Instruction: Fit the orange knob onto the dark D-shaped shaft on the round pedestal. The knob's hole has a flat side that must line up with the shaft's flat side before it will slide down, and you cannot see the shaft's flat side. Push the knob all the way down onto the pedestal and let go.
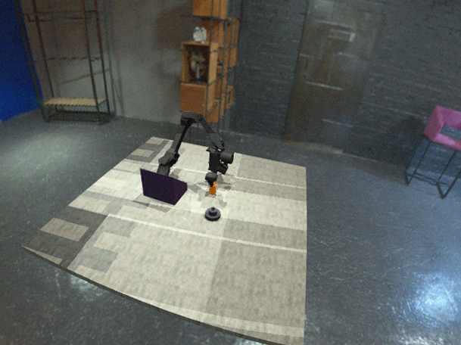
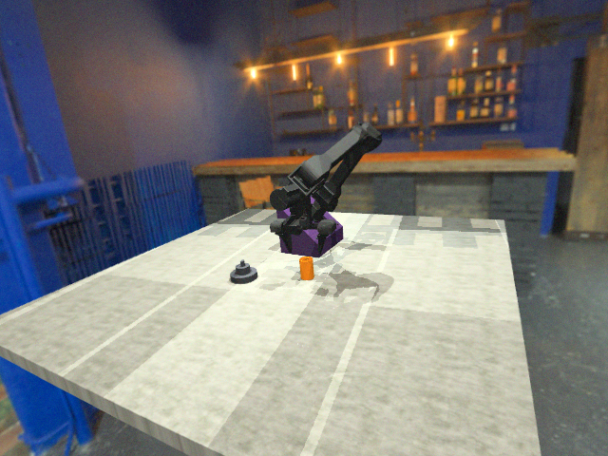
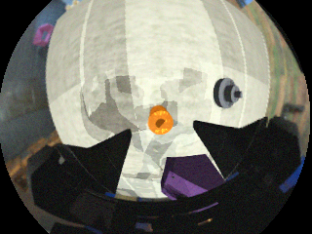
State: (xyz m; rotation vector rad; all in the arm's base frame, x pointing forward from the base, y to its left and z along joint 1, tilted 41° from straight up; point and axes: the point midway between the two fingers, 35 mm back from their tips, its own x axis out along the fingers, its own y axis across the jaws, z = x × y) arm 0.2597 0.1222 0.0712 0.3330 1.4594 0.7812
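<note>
Right now my gripper tip is 5 cm above the orange knob. From my gripper tip the other things lie so: pedestal (9 cm ahead, 18 cm to the right, 5 cm below).
</note>
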